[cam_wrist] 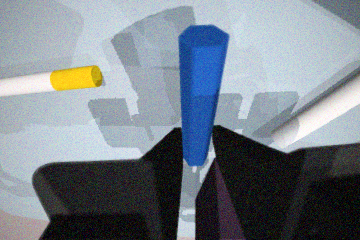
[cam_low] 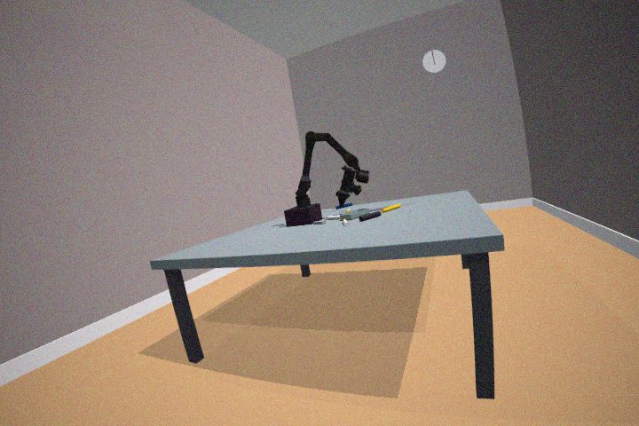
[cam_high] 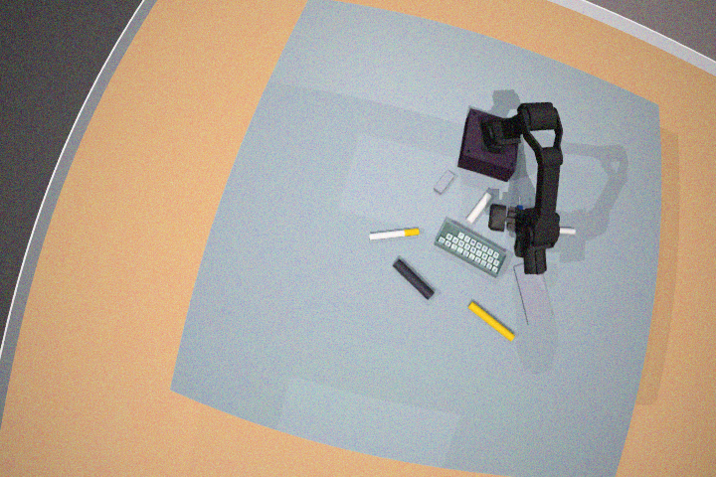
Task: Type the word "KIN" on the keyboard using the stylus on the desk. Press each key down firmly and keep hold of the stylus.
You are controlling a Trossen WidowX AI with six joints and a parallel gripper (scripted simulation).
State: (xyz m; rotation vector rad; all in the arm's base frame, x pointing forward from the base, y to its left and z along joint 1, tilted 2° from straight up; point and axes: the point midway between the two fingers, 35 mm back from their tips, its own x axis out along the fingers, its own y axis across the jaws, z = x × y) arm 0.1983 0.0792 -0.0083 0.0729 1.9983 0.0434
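The blue stylus lies 20 mm behind my gripper tip. The rest, counted from my gripper tip: yellow rod (270 mm ahead, 50 mm to the right, 40 mm below); then pale flat pad (180 mm ahead, 60 mm to the left, 50 mm below); then white cylinder (20 mm behind, 110 mm to the right, 40 mm below).
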